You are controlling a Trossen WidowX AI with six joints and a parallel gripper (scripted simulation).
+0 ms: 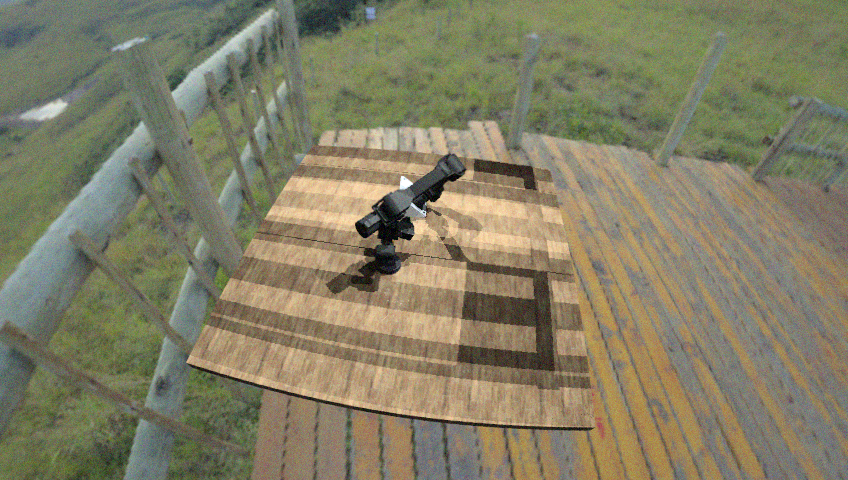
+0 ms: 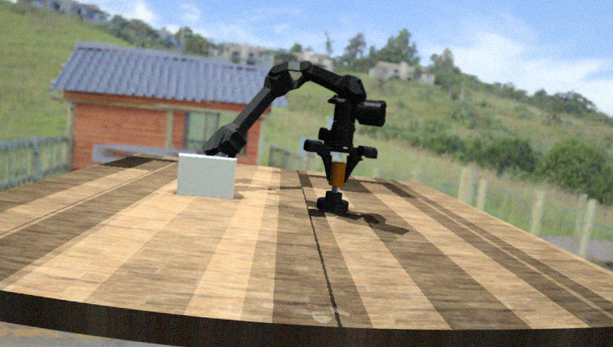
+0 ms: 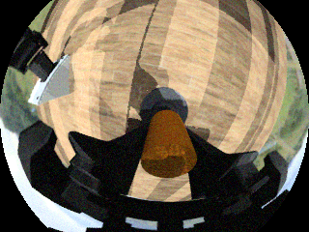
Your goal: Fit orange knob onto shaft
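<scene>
My gripper tip is now 40 mm above the round pedestal. From my gripper tip the other things lie so: orange knob 30 mm above.
</scene>
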